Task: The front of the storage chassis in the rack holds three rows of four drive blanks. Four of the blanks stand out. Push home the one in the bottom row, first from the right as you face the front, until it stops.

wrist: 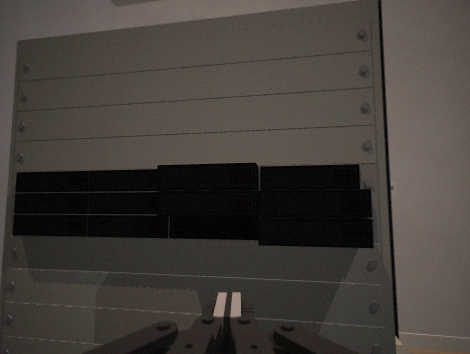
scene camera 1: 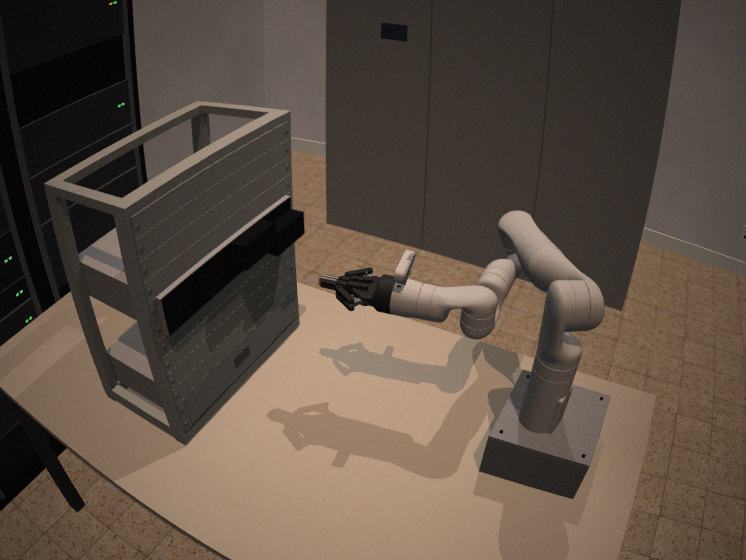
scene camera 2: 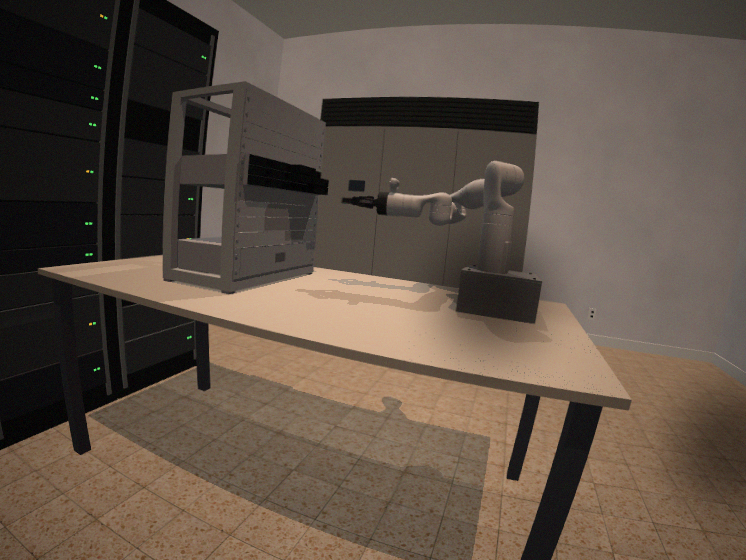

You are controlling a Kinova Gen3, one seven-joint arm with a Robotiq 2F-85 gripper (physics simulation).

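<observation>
The bottom-row blank, first from the right, is a black block standing out of the storage chassis. In the wrist view it lies directly under the middle-row right blank, which also stands out. Second from the right, the top-row blank and middle-row blank stand out too. The bottom-row blank beside the target sits further in. My gripper is shut and empty, apart from the front. In the wrist view its tips appear below and left of the target blank.
The grey rack stands on the table, with plain panels above and below the chassis. The robot's base block is at the other end. A tall grey cabinet stands behind the table.
</observation>
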